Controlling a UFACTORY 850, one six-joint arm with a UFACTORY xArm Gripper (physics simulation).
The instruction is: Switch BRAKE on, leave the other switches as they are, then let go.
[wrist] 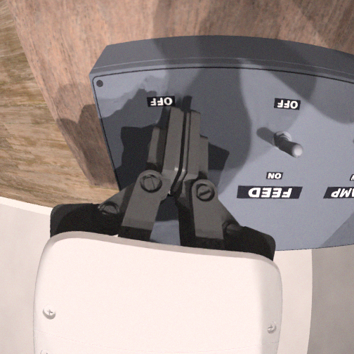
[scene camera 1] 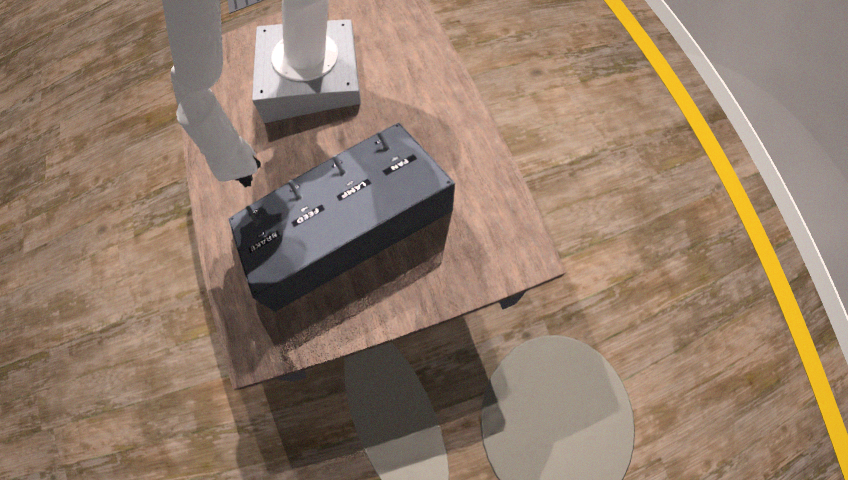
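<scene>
The dark switch box (scene camera 1: 368, 214) (wrist: 300, 225) stands on the table, with labels BRAKE, FEED, LAMP and FAN. The BRAKE switch (scene camera 1: 254, 211) is at the left end in the scene view, in shadow; its position cannot be told. In the wrist view it is hidden behind the fingers. My gripper (scene camera 1: 245, 180) (wrist: 179, 124) is shut and empty, with its fingers over the BRAKE part of the panel, just below that OFF label (wrist: 161, 101); whether they touch the switch cannot be told. The FEED switch (scene camera 1: 295, 190) (wrist: 289, 145) stands beside it. The LAMP switch (scene camera 1: 338, 165) and FAN switch (scene camera 1: 382, 142) are further along.
The wooden table (scene camera 1: 493, 243) (wrist: 60, 90) carries the box and the robot's grey base block (scene camera 1: 266, 59). The arm (scene camera 1: 211, 133) comes down at the box's left end. Two pale round shapes (scene camera 1: 565, 398) (scene camera 1: 395, 398) are beyond the table's front edge.
</scene>
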